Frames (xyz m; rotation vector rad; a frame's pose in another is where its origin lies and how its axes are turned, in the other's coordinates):
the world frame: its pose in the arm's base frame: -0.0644 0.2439 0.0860 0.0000 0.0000 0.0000
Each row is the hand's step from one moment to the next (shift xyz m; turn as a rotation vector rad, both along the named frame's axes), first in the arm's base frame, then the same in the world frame.
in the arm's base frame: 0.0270 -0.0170 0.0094 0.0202 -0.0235 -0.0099
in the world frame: 0.0270 -0.0170 0.0094 0.0202 -0.0235 -0.0099
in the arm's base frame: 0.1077 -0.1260 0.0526 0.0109 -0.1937 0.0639
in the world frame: 0.1077 -0.1260 0.0526 0.0109 -0.1937 0.0639
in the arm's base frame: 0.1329 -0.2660 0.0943 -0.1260 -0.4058 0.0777
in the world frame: 0.1329 -0.2660 0.0943 -0.1260 -0.4058 0.0777
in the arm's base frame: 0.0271 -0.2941 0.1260 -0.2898 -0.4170 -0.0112
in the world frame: 0.0271 -0.2941 0.1260 -0.2898 -0.4170 -0.0112
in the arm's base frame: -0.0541 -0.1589 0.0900 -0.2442 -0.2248 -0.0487
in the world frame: -0.0541 -0.1589 0.0900 -0.2442 -0.2248 -0.0487
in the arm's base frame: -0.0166 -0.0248 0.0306 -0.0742 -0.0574 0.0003
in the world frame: -0.0166 -0.0248 0.0306 -0.0742 -0.0574 0.0003
